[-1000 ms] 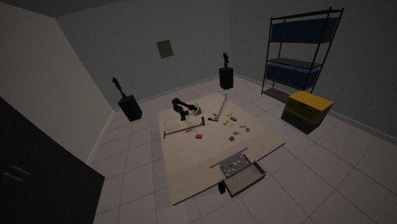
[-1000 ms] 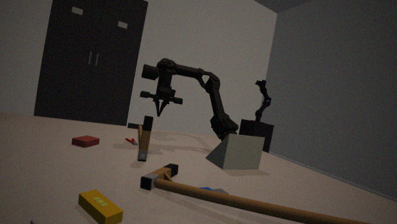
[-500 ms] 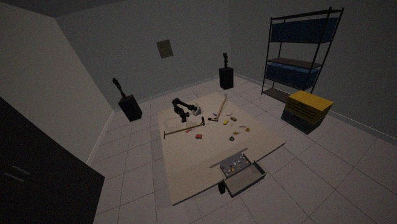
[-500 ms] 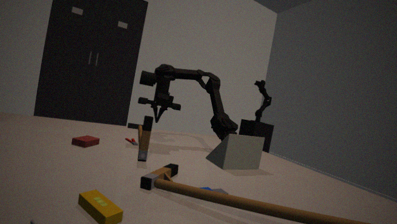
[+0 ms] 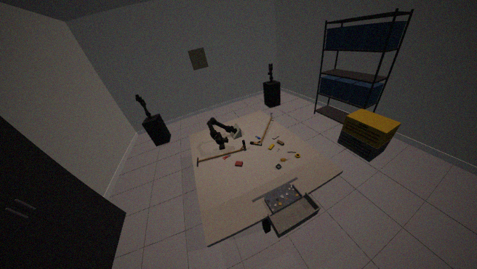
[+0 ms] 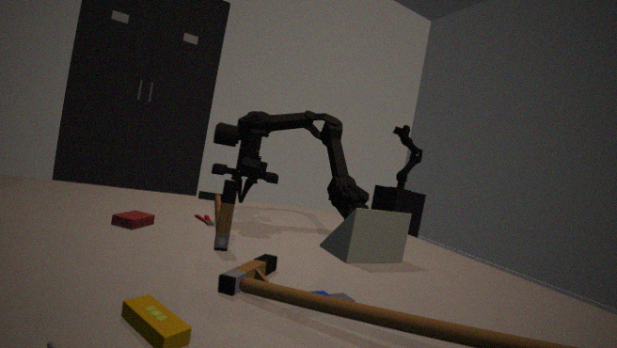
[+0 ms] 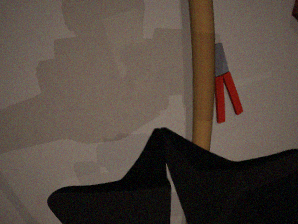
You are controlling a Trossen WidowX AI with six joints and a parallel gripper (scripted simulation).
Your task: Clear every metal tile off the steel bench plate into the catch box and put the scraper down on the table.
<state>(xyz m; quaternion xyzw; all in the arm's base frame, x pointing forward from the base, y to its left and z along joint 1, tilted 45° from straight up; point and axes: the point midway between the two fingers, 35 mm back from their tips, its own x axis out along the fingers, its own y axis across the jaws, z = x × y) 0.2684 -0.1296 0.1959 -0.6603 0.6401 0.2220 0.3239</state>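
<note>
Right now my gripper tip is 90 mm short of the red clip, 60 mm above it and 10 mm to the right of it. The rest, counted from my gripper tip: long scraper 50 mm ahead, 40 mm to the right; red block 260 mm ahead, 110 mm to the left, 50 mm below; yellow block 530 mm to the left, 180 mm ahead, 50 mm below.
</note>
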